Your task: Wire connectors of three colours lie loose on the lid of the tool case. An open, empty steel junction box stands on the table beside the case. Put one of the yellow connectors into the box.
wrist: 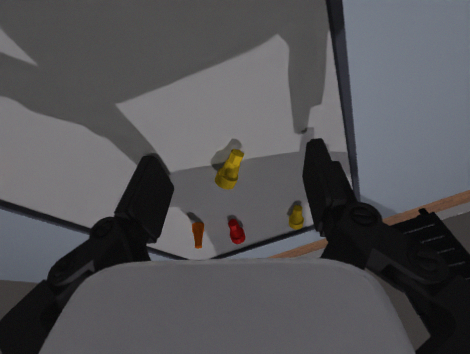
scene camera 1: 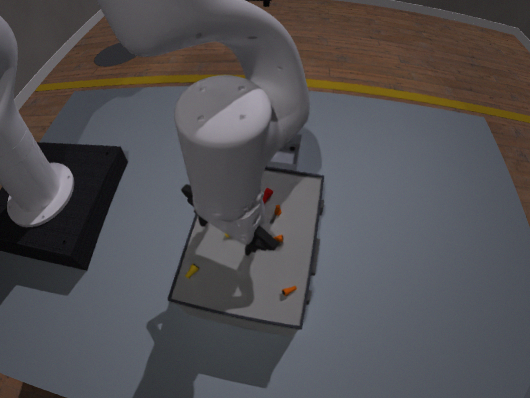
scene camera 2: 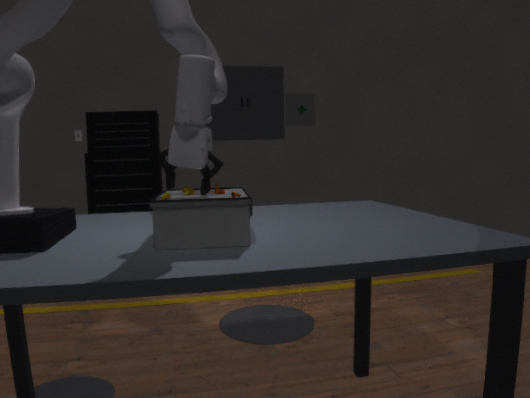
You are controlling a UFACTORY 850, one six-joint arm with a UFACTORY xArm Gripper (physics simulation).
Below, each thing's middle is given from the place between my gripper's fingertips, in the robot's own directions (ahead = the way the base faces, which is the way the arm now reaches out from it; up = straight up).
Scene:
My hand is 40 mm short of the tool case (wrist: 94, 94), 10 mm to the right of it and 60 mm above it.

